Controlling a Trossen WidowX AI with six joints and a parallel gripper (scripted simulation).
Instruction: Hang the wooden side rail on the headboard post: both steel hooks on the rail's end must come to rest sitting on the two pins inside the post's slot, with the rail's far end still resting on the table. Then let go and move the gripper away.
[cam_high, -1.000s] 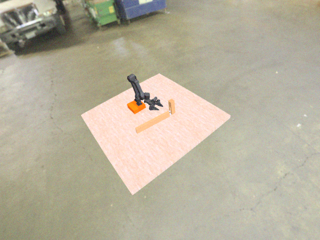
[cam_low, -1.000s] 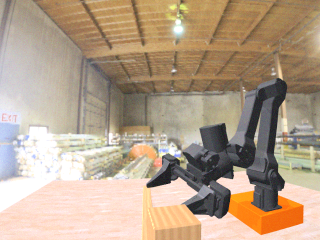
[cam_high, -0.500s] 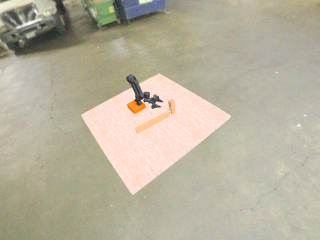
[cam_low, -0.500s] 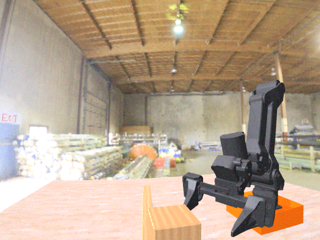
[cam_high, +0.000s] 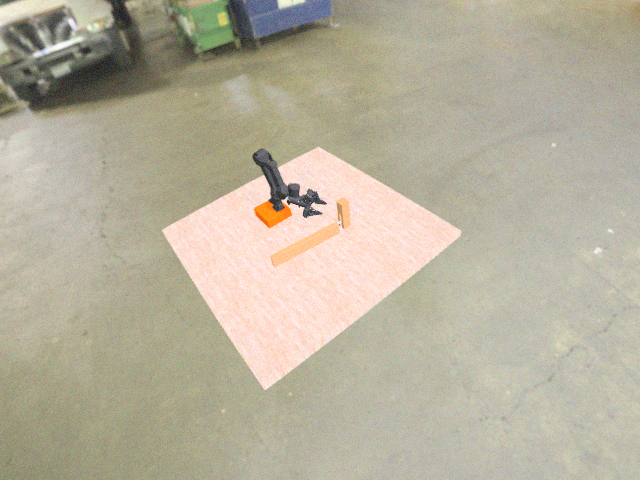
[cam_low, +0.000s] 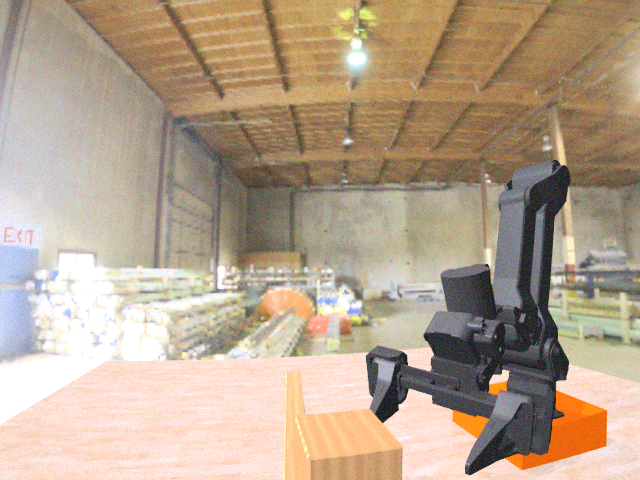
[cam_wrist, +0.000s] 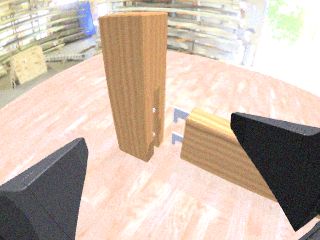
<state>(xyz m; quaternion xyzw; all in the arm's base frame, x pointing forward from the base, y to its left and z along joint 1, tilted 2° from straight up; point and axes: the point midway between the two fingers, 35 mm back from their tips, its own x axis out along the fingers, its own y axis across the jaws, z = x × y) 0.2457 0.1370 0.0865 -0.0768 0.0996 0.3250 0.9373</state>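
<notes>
My gripper tip is now 8 cm short of the headboard post, 7 cm to the right of it and 4 cm above it.
</notes>
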